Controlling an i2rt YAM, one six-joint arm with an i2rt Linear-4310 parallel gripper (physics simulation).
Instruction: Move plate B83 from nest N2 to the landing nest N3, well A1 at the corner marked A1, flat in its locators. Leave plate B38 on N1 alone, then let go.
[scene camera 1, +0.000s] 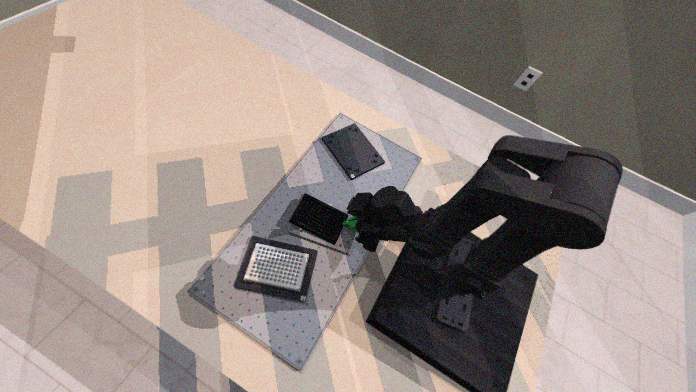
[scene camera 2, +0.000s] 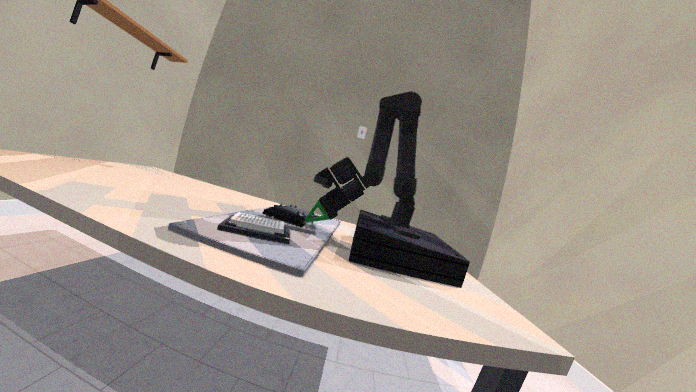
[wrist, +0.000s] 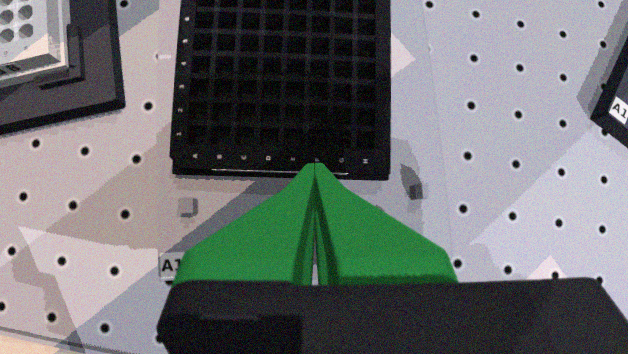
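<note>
Plate B83, a black well plate (scene camera 1: 319, 219) (wrist: 285, 75), lies at nest N2 (scene camera 1: 341, 246), a pale clear base with small grey locators. In the wrist view its near edge stands away from the two near locators; whether it lies flat is hard to tell. My green-fingered gripper (scene camera 1: 346, 223) (scene camera 2: 307, 220) (wrist: 314, 177) is shut, tips together at the middle of that near edge by letter F, with no plate between them. White plate B38 (scene camera 1: 277, 267) (scene camera 2: 257, 222) sits in dark nest N1 (scene camera 1: 270, 295) (wrist: 100, 95). Landing nest N3 (scene camera 1: 352, 150) (wrist: 618, 86) is dark and empty, with an A1 label.
The nests stand on a grey perforated board (scene camera 1: 265, 325) (scene camera 2: 280, 260) (wrist: 540, 192) on the table. The arm's black base block (scene camera 1: 400, 320) (scene camera 2: 405, 255) stands beside the board. A wooden wall shelf (scene camera 2: 135, 30) hangs at the upper left.
</note>
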